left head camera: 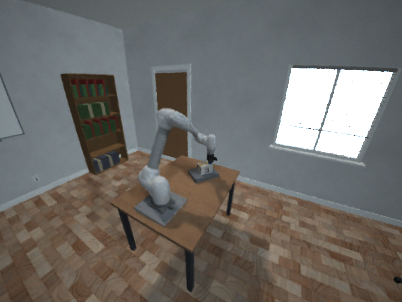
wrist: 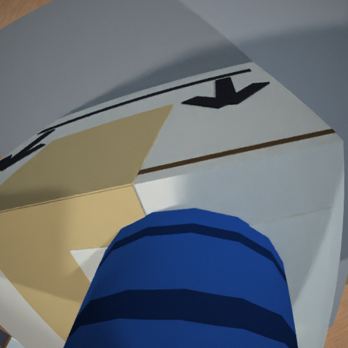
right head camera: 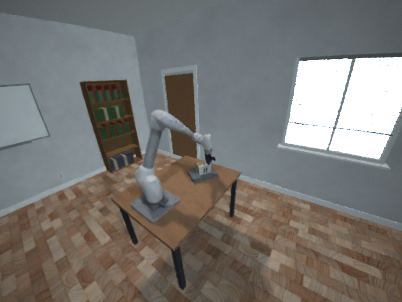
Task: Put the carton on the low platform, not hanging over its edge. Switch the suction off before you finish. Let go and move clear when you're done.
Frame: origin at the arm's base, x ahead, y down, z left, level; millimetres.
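Seen in the pictures: hand at its tool point: (left head camera: 209, 163) (right head camera: 208, 163); arm's base at its link origin: (left head camera: 162, 203) (right head camera: 155, 201).
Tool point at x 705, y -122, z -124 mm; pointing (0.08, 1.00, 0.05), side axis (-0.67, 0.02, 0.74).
Observation:
Offsets run from my tool point to a thing's top centre. "pt": to the spot under its first point. Level surfaces: height alone.
The carton @(dx -36, dy -4, dz +51 mm) (left head camera: 204, 168) (right head camera: 203, 169) (wrist: 240, 125), white and tan with black arrow marks, sits upright on the low grey platform @(pt dx -61, dy +121, dz -71 mm) (left head camera: 212, 176) (right head camera: 212, 176) (wrist: 115, 55). Grey platform surface shows beyond its far side in the wrist view; its near lower edges are hidden there. My suction cup (left head camera: 212, 163) (right head camera: 209, 163) (wrist: 192, 222), blue with dark bands, is over the carton's top. Its bellows look long and uncompressed, and the cup appears let go and very close above the top. Any small gap under the cup is hidden.
The wooden table @(dy +151 mm) (left head camera: 192, 200) (right head camera: 187, 200) carries the platform near its far end and the arm's grey base plate (left head camera: 147, 212) (right head camera: 145, 209) at the near end. A bookshelf (left head camera: 79, 125) (right head camera: 96, 127) stands against the wall at the left.

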